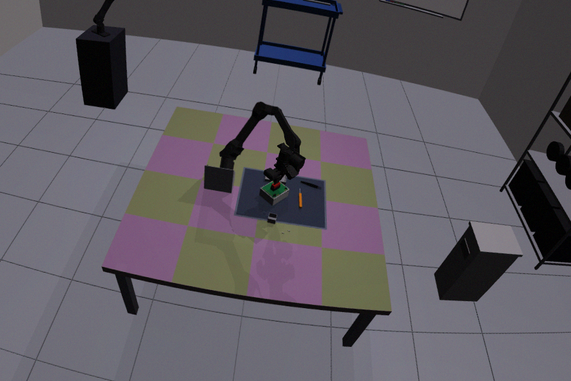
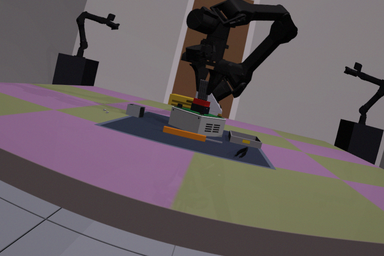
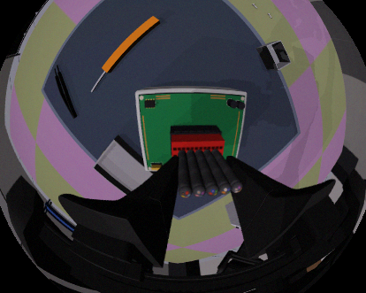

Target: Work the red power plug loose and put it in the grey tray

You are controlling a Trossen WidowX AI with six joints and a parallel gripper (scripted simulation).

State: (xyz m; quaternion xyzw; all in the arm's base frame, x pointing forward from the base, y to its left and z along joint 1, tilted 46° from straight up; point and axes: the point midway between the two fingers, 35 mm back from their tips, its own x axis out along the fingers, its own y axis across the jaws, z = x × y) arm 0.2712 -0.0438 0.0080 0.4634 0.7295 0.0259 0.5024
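My gripper tip is now 2 cm above the red power plug. Also, from my gripper tip: dark mat (5 cm ahead, 11 cm below).
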